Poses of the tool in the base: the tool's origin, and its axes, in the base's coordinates. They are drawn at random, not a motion.
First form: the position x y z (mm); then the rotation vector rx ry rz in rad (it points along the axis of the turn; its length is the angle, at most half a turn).
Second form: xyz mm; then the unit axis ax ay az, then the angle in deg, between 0 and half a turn. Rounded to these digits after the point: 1 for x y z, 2 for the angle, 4 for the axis.
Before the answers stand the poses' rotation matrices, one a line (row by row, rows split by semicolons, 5 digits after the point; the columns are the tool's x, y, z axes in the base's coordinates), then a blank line. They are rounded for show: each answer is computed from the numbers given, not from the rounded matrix.
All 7 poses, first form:
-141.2 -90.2 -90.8 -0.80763 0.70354 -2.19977
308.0 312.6 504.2 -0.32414 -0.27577 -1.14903
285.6 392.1 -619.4 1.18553 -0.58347 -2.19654
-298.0 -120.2 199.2 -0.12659 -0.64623 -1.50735
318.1 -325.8 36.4 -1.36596 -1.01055 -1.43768
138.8 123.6 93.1 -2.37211 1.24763 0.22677
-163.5 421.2 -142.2 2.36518 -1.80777 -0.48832
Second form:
-0.57545 0.40788 0.70887; -0.74353 -0.62191 -0.24575; 0.34062 -0.66848 0.66115
0.38493 0.92171 -0.04770; -0.84296 0.37215 0.38848; 0.37582 -0.10933 0.92022
-0.44439 0.27492 -0.85260; -0.66178 -0.74222 0.10561; -0.60379 0.61117 0.51178
-0.06769 0.94633 -0.31604; -0.88138 0.09172 0.46342; 0.46753 0.30992 0.82787
-0.00307 0.96063 0.27780; -0.06390 -0.27742 0.95862; 0.99795 -0.01481 0.06224
0.57779 -0.81388 0.06127; -0.74027 -0.49095 0.45932; -0.34375 -0.31075 -0.88615
0.23239 -0.91584 -0.32747; -0.95616 -0.27680 0.09559; -0.17820 0.29090 -0.94001

-141.2 -90.2 -90.8 -0.3301 0.2875 -0.8991 140.18
308.0 312.6 504.2 -0.2645 -0.2251 -0.9377 70.21
285.6 392.1 -619.4 0.4625 -0.2276 -0.8569 146.87
-298.0 -120.2 199.2 -0.0770 -0.3929 -0.9164 94.25
318.1 -325.8 36.4 -0.6137 -0.4540 -0.6459 127.53
138.8 123.6 93.1 -0.8819 0.4638 0.0843 154.11
-163.5 421.2 -142.2 0.7840 -0.5993 -0.1619 172.84

